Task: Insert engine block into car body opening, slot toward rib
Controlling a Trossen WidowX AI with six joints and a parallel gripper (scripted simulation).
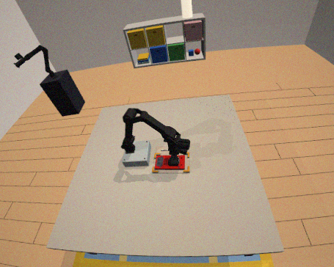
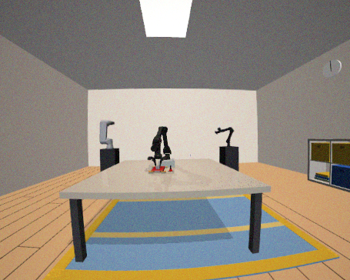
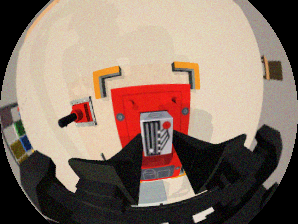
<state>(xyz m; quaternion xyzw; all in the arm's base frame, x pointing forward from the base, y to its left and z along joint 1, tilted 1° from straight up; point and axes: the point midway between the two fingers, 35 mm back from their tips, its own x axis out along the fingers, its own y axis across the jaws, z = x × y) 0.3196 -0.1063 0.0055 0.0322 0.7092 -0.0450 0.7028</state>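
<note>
Right now my gripper tip is 10 mm above the engine block.
</note>
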